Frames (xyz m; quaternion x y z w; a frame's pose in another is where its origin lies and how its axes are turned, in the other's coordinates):
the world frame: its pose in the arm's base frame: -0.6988 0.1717 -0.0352 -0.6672 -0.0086 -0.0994 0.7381
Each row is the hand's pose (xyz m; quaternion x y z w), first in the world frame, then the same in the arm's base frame.
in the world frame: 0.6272 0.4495 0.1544 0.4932 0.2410 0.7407 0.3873
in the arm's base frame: 0.0056 0.2796 -0.3691 0.1232 0.6198 0.3517 0.6907
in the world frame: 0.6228 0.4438 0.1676 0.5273 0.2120 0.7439 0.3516
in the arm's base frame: 0.0019 0.2927 -0.3627 0.1693 0.5974 0.3772 0.6871
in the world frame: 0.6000 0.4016 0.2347 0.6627 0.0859 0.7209 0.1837
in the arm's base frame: -0.0190 0.3582 -0.3172 0.3689 0.4770 0.4622 0.6502
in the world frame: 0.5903 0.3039 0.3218 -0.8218 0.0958 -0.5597 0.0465
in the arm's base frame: -0.0336 0.4367 -0.2130 0.6233 0.2215 0.4888 0.5688
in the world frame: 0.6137 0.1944 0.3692 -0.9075 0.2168 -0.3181 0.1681
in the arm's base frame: -0.0223 0.4704 -0.0967 0.7577 -0.0365 0.4040 0.5112
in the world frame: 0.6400 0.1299 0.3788 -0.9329 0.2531 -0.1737 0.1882
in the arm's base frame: -0.0056 0.4706 -0.0284 0.7875 -0.1620 0.3238 0.4986
